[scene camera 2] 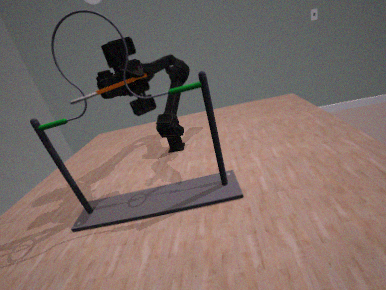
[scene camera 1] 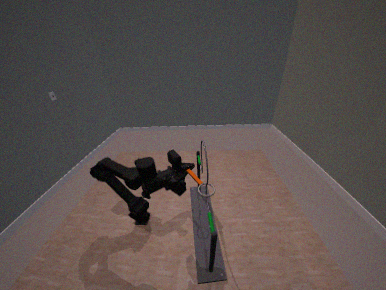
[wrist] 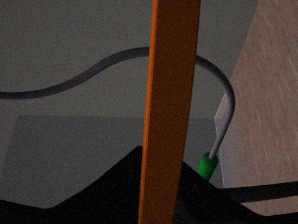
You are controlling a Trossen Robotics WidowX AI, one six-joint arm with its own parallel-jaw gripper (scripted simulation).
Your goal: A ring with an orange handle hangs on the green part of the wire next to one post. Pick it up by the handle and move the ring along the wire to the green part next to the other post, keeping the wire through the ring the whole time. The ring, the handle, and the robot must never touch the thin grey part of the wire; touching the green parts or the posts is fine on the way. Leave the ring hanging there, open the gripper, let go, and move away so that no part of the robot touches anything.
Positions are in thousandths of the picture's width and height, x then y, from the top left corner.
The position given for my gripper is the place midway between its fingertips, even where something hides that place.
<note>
My gripper (scene camera 2: 369, 267) holds a ring.
My gripper also shows in scene camera 1 (scene camera 1: 504, 567) and in the wrist view (wrist: 505, 699).
</note>
